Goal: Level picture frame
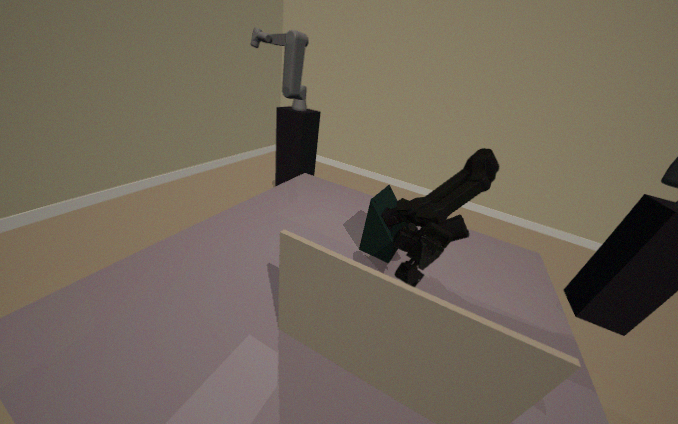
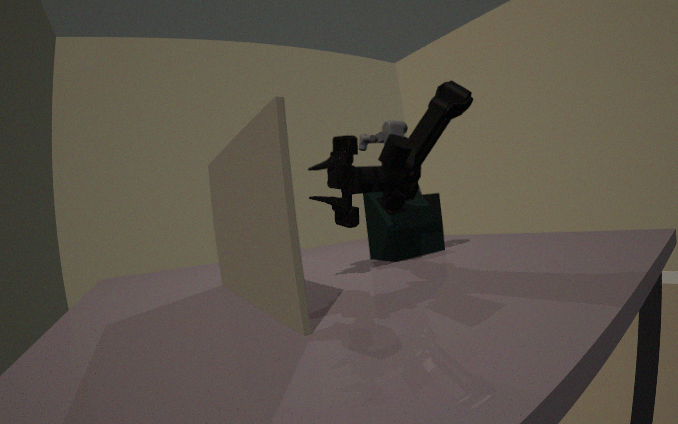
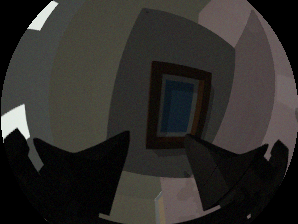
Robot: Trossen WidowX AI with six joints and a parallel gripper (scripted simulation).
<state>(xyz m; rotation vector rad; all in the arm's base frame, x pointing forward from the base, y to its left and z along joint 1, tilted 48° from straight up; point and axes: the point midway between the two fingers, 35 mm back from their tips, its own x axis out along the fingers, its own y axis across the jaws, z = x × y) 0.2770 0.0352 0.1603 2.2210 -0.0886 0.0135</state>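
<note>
The picture frame is 13 cm ahead of my gripper tip, 1 cm to the right of it and 5 cm below it. Also, from my gripper tip: beige wall panel 14 cm ahead, 2 cm to the right, 6 cm below.
</note>
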